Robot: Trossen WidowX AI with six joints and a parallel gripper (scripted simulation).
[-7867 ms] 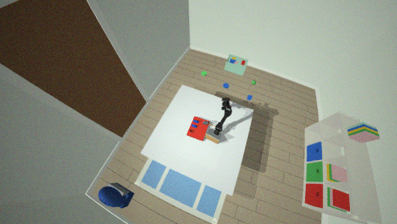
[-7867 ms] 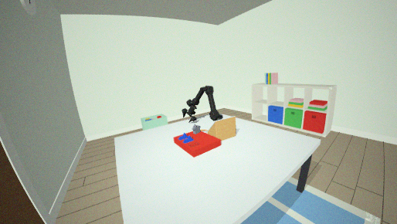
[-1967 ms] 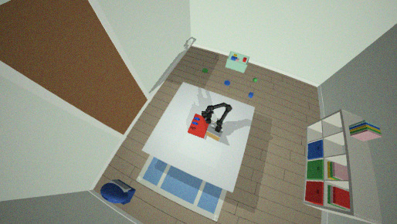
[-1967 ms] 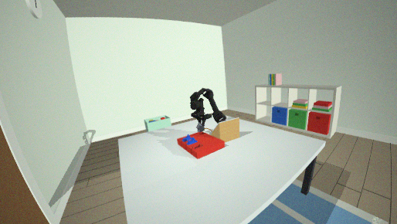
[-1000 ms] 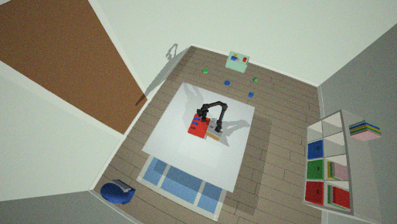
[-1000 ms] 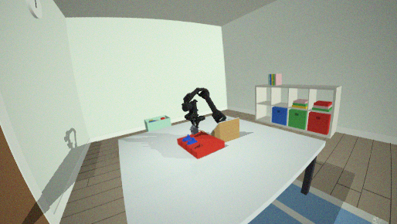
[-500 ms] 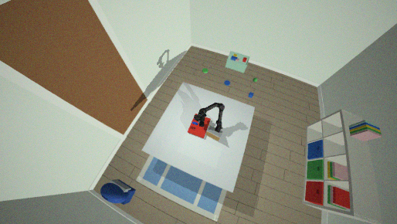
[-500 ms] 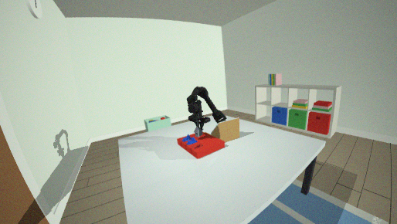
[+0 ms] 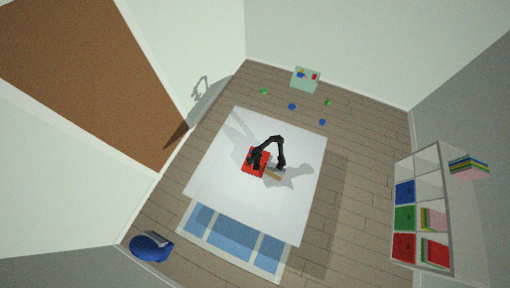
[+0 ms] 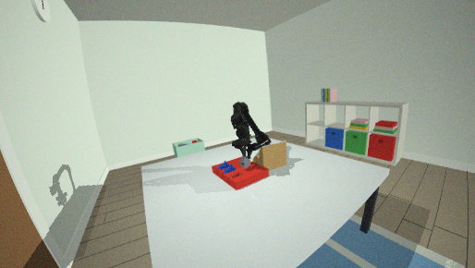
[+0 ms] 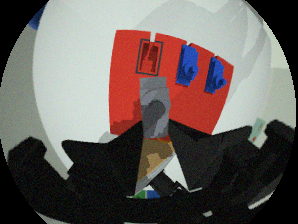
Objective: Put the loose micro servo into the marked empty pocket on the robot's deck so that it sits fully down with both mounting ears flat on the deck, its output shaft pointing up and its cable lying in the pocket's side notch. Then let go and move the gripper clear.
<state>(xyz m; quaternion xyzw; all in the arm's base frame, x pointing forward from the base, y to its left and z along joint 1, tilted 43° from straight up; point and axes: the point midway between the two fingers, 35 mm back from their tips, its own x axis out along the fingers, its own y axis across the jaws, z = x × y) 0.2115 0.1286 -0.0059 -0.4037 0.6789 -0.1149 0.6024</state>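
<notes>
My gripper tip is 10 cm above the red robot deck and 6 cm to the left of it.
</notes>
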